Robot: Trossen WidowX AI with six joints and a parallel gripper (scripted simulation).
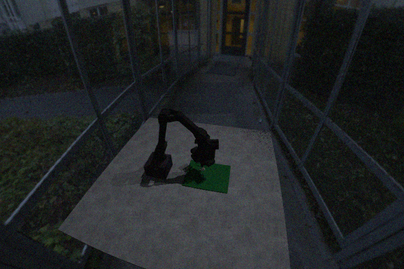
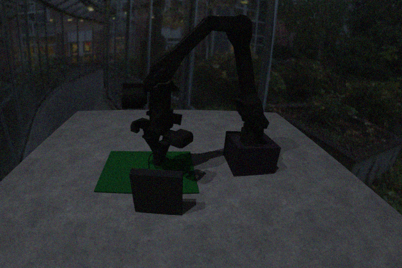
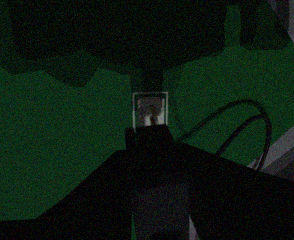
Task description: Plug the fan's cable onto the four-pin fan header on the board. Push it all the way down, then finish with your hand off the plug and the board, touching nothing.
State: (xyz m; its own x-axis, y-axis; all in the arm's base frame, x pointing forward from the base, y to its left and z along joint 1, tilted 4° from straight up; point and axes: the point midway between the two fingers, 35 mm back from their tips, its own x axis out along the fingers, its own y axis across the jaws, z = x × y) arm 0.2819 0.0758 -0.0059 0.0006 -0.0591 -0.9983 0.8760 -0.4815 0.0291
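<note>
My gripper tip is 80 mm above the green board, 50 mm short of it and 30 mm to the left of it. The rest, counted from my gripper tip: dark fan plug: 10 mm to the left, 10 mm above; then dark square fan: 140 mm to the left, 20 mm behind, 10 mm below.
</note>
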